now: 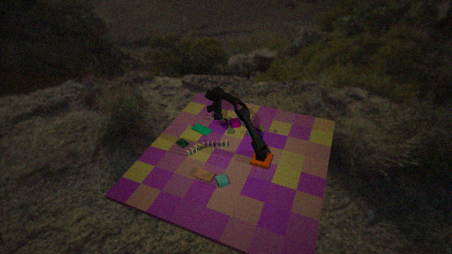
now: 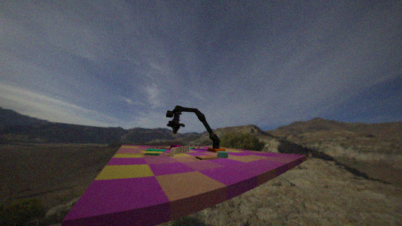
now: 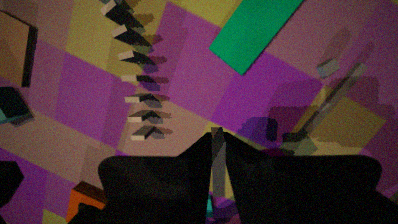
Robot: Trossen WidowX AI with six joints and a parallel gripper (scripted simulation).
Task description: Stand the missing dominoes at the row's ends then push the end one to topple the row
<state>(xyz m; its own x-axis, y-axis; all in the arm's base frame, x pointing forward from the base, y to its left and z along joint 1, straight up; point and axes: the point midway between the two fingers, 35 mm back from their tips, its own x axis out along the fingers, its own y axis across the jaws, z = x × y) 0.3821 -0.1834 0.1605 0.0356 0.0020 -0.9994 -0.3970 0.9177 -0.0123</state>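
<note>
Now: gripper tip 160 mm short of the bright green plate, 150 mm above it and 20 mm to the left of it. The rest, counted from my gripper tip: dark green tile (240 mm ahead, 180 mm to the left, 160 mm below); magenta block (160 mm to the right, 140 mm below, 90 mm behind); orange slab (430 mm to the left, 150 mm below, 40 mm behind).
</note>
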